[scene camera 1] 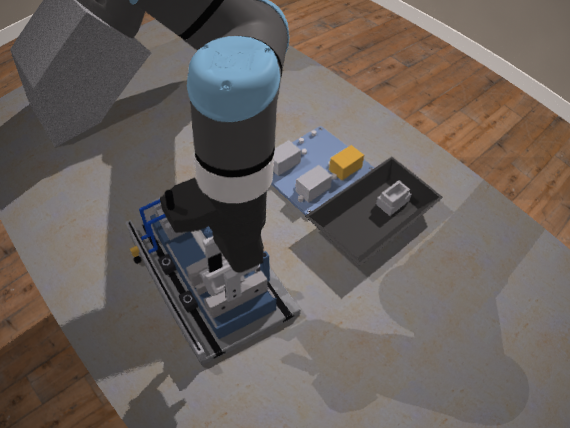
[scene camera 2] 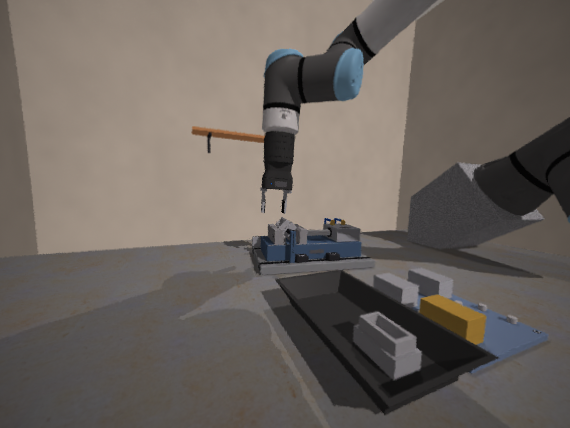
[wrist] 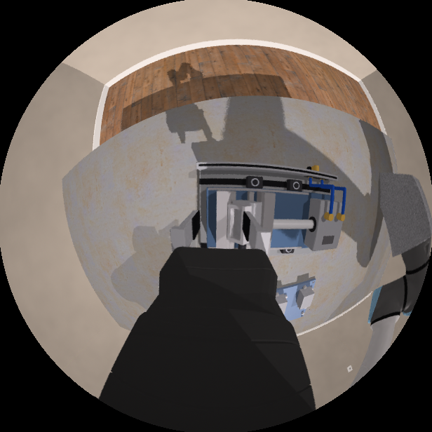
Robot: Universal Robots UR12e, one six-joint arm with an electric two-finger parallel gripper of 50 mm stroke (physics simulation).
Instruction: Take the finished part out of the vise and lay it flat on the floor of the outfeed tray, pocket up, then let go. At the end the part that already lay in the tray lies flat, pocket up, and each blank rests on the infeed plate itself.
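Frame: origin at the arm's base, x ahead, y left, z up, level; centimetres.
Seen in the pictures: gripper, fingertip midpoint: (scene camera 1: 224, 282) (scene camera 2: 273, 212); arm's base, origin of the base link: (scene camera 1: 102, 16) (scene camera 2: 500, 190).
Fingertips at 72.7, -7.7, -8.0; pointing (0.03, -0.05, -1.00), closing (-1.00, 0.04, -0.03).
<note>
Offsets run from my fingertips to a thing's top centre, as dx, dy, dz. "*": to the spot under its first point.
My gripper (scene camera 1: 223, 274) (scene camera 2: 273, 209) (wrist: 221, 219) is open and empty, pointing down above the vise @[-10.1, +1.6, -3.3] (scene camera 1: 250, 316) (scene camera 2: 320, 250) (wrist: 295, 202). The grey finished part @[-3.0, +1.3, -1.4] (scene camera 1: 215, 282) (scene camera 2: 284, 224) (wrist: 235, 222) sits tilted between the vise jaws, its upper end poking above them and below the fingertips. In the wrist view the right finger covers some of it. Another grey part @[-4.2, +39.2, -8.6] (scene camera 1: 393, 198) (scene camera 2: 387, 345) lies flat, pocket up, in the dark outfeed tray (scene camera 1: 345, 237) (scene camera 2: 315, 307). Two grey blanks and a yellow blank @[-16.6, +37.1, -8.9] (scene camera 1: 346, 163) (scene camera 2: 452, 318) rest on the blue infeed plate @[-20.2, +32.1, -12.4] (scene camera 1: 321, 142) (scene camera 2: 510, 340).
The grey blanks are one @[-24.5, +27.1, -8.8] (scene camera 1: 287, 157) (scene camera 2: 430, 282) at the far side and one @[-15.6, +28.1, -8.8] (scene camera 1: 314, 183) (scene camera 2: 395, 289) nearer the tray's long wall. Blue hoses @[* -21.2, -4.4, -5.4] (scene camera 1: 145, 220) (wrist: 332, 197) rise from the vise's cylinder end. A large grey block (scene camera 1: 75, 75) (scene camera 2: 445, 210) (wrist: 407, 212) stands beyond that end.
</note>
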